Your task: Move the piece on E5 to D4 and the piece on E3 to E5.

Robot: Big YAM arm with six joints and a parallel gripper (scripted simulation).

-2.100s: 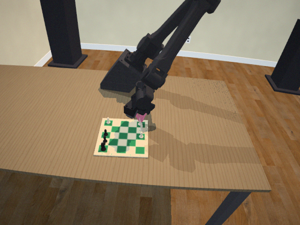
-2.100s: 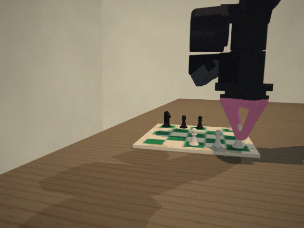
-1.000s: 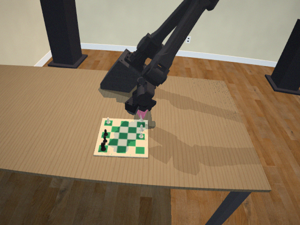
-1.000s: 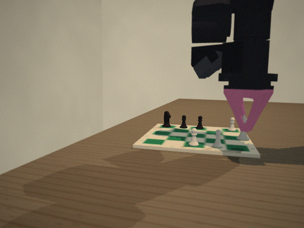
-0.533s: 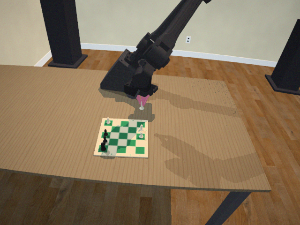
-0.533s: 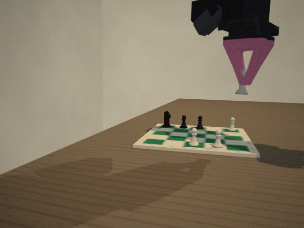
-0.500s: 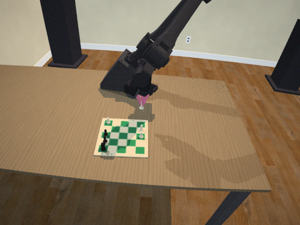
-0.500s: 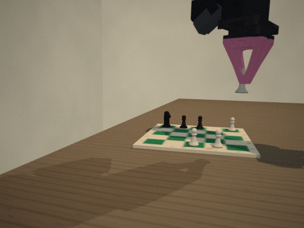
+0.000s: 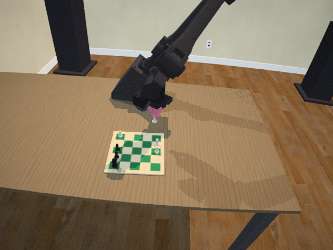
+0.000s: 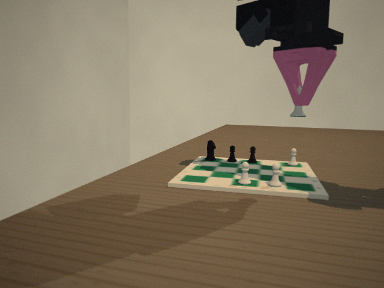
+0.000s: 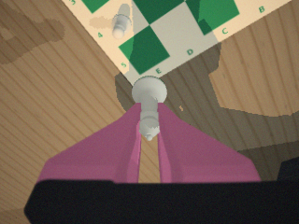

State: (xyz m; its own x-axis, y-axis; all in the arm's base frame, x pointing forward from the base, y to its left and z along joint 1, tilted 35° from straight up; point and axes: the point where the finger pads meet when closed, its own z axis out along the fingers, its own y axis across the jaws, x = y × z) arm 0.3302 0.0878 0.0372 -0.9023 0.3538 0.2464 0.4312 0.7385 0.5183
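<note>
My gripper is now 130 mm above the cream chessboard, 80 mm short of it and 60 mm to the left of it. Also, from my hand: black knight 170 mm ahead, 120 mm to the right, 110 mm below; white bishop right at my hand.
</note>
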